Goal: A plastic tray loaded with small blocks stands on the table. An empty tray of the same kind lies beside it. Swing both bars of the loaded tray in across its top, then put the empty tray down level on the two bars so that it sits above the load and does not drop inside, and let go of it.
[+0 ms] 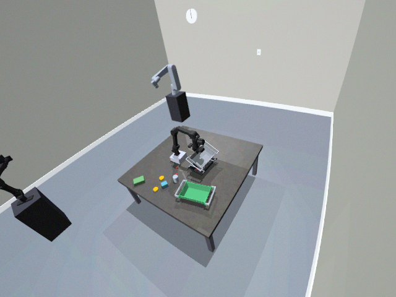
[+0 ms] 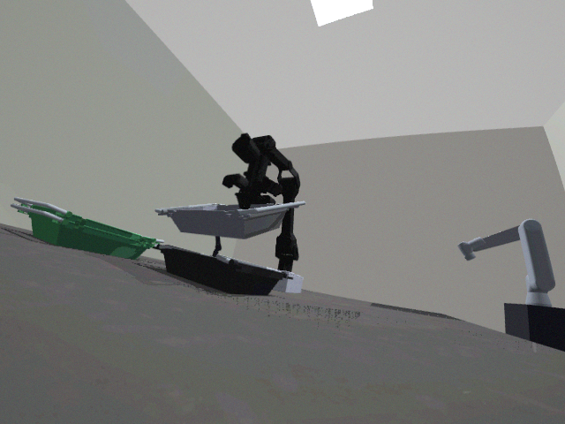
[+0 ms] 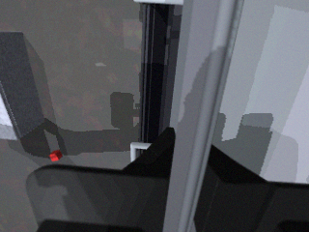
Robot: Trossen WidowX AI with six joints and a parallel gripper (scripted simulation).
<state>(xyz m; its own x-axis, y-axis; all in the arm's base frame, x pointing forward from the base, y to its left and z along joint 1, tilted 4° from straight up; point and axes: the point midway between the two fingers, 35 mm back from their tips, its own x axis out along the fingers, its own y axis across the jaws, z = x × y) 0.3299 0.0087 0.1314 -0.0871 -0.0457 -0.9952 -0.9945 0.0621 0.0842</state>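
The grey tray is 8 cm ahead of my gripper tip. Round my gripper tip: red block (22 cm behind, 17 cm below, 16 cm to the right); cyan cube (42 cm to the right, 16 cm below, 16 cm behind); grey cylinder (31 cm to the right, 15 cm below, 9 cm behind).
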